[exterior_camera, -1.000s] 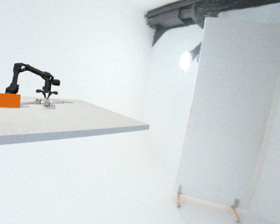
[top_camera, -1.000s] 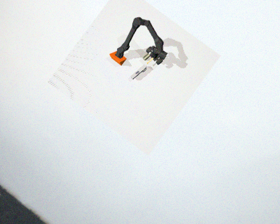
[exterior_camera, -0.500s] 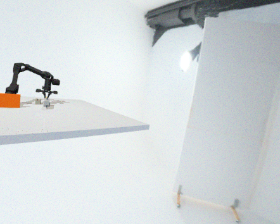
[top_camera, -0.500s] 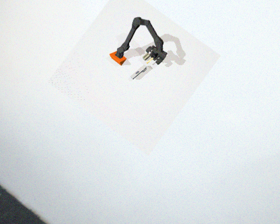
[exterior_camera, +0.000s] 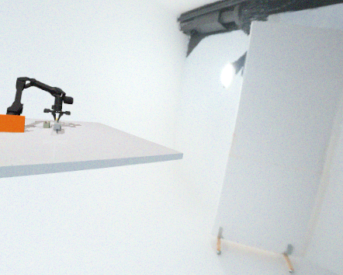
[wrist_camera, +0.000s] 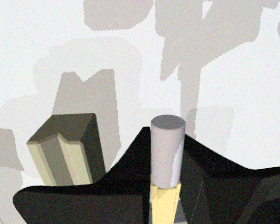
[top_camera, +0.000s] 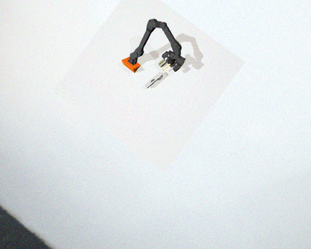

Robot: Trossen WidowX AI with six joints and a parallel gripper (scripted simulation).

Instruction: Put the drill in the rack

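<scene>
Right now my gripper tip is 40 mm to the left of the drill, 30 mm below it and 10 mm past it. Round my gripper tip: key: 220 mm to the right, 40 mm behind, 20 mm above; rack: 70 mm behind, 20 mm to the right, 10 mm below; grey block: 200 mm to the right, 40 mm behind, 10 mm above.
</scene>
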